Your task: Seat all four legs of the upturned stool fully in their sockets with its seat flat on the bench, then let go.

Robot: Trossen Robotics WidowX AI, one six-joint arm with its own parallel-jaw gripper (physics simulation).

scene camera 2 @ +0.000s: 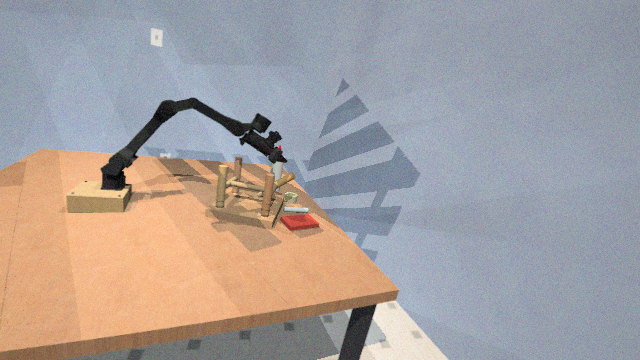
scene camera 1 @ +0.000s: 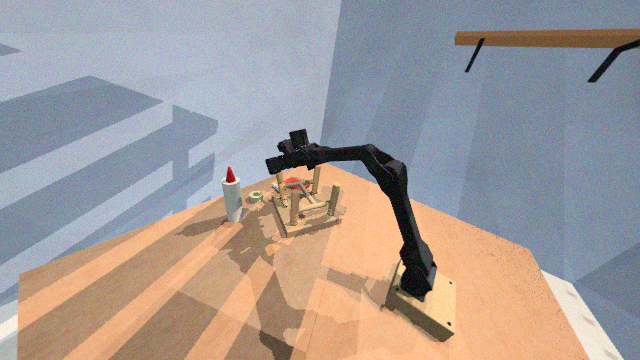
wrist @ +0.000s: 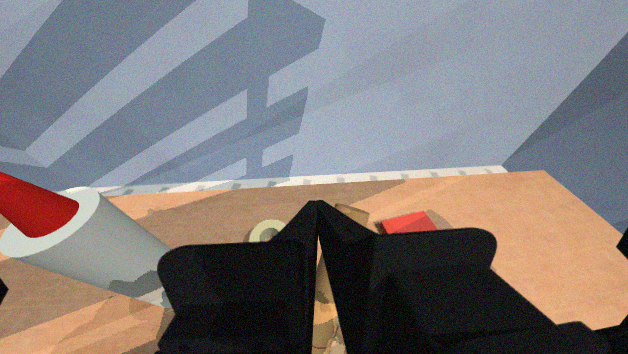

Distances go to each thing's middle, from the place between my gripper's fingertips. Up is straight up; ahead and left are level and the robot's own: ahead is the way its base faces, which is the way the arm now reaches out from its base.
Labels:
Right now the wooden stool leg [wrist: 324,327] is 30 mm behind my hand, 10 mm to the right of it and 110 mm below it. The rest, counted from my hand: red flat block [wrist: 419,221] (30 mm ahead, 190 mm to the right, 200 mm below); white glue bottle with red cap [scene camera 1: 231,187] (30 mm ahead, 200 mm to the left, 90 mm below).

